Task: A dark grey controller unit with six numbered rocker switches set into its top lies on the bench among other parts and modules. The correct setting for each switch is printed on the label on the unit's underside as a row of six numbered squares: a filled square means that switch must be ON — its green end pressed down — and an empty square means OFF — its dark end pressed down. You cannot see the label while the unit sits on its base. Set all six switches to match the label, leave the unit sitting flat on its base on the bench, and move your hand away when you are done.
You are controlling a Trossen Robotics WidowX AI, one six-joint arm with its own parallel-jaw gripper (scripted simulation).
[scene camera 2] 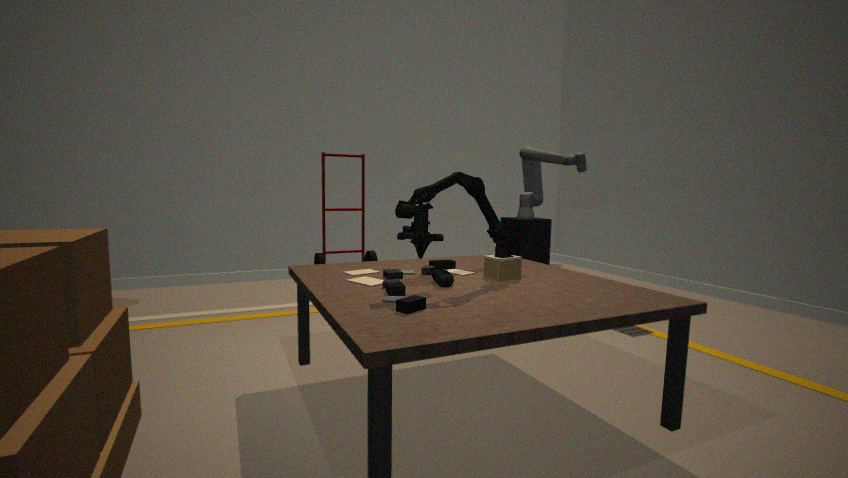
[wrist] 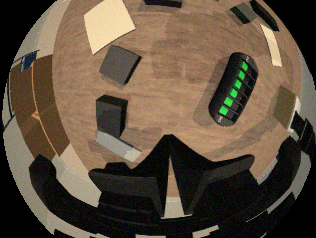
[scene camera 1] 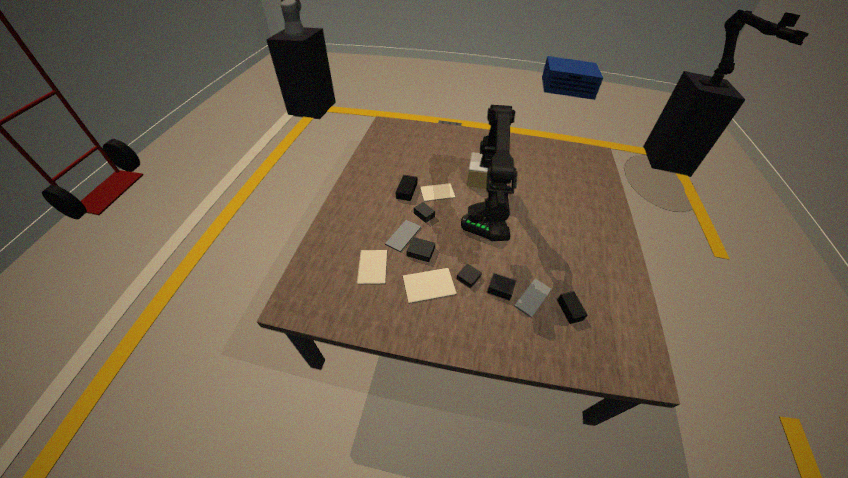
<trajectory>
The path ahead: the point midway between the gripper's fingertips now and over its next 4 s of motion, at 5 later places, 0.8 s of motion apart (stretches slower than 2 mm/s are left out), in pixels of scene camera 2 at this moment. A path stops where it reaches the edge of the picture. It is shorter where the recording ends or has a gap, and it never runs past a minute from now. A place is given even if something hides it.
My gripper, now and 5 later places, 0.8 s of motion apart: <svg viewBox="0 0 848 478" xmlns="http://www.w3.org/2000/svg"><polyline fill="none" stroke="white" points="420,258 432,274 432,284 434,285 437,284 440,284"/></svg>
</trajectory>
